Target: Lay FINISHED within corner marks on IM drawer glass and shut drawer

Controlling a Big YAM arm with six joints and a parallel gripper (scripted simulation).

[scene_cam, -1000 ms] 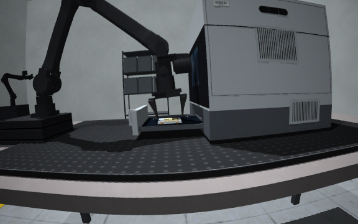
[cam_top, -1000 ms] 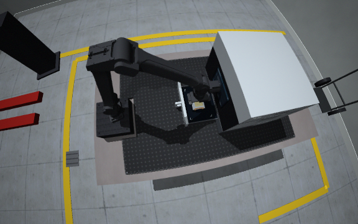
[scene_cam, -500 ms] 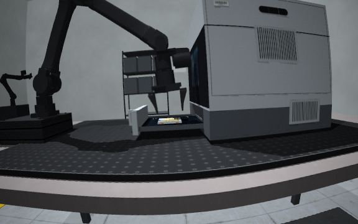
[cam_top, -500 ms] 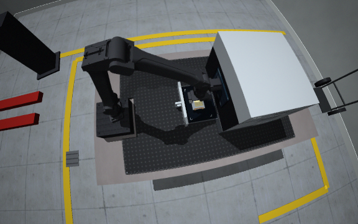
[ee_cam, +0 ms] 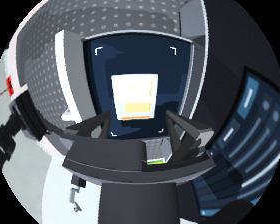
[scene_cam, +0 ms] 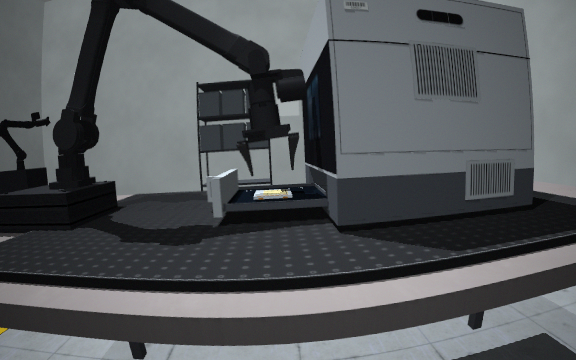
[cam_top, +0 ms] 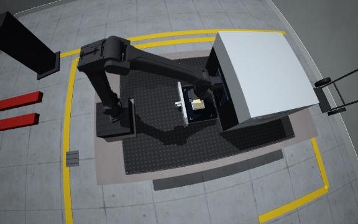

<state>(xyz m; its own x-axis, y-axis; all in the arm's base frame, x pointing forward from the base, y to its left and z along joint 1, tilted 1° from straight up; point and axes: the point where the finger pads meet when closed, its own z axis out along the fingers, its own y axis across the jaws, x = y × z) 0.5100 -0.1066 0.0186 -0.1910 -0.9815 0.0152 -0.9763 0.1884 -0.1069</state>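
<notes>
Now: the drawer 10 mm ahead of my hand and 40 mm below it. Also, from my hand: finished cassette 10 mm to the right, 50 mm below.
</notes>
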